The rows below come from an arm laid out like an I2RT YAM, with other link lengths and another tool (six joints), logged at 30 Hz.
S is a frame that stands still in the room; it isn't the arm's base.
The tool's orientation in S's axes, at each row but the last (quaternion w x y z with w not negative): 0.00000, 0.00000, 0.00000, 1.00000; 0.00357, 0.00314, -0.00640, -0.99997; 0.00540, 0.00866, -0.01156, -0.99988; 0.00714, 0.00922, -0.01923, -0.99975; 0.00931, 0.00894, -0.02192, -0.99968; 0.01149, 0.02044, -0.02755, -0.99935; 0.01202, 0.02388, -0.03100, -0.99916; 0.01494, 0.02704, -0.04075, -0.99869; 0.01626, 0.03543, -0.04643, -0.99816; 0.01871, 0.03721, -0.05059, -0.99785
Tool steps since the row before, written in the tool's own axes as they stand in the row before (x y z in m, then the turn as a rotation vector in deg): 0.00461, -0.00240, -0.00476, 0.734, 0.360, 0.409; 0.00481, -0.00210, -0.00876, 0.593, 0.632, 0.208; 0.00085, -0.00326, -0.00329, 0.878, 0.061, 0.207; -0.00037, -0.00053, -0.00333, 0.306, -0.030, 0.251; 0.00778, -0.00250, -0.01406, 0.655, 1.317, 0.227; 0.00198, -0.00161, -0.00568, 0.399, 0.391, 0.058; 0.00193, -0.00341, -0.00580, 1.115, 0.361, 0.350; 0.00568, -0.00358, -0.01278, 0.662, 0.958, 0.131; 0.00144, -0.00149, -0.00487, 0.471, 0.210, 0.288; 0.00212, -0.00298, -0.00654, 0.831, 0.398, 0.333
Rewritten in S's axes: -0.00461, 0.00240, -0.00476, -0.734, -0.360, 0.409; -0.00477, 0.00195, -0.00882, -0.590, -0.634, 0.212; -0.00083, 0.00317, -0.00338, -0.881, -0.066, 0.193; 0.00042, 0.00041, -0.00334, -0.311, 0.035, 0.244; -0.00757, 0.00174, -0.01429, -0.635, -1.318, 0.273; -0.00178, 0.00125, -0.00584, -0.392, -0.397, 0.064; -0.00172, 0.00300, -0.00609, -1.122, -0.367, 0.319; -0.00506, 0.00235, -0.01331, -0.641, -0.965, 0.174; -0.00113, 0.00099, -0.00508, -0.484, -0.199, 0.273; -0.00171, 0.00222, -0.00695, -0.840, -0.397, 0.311
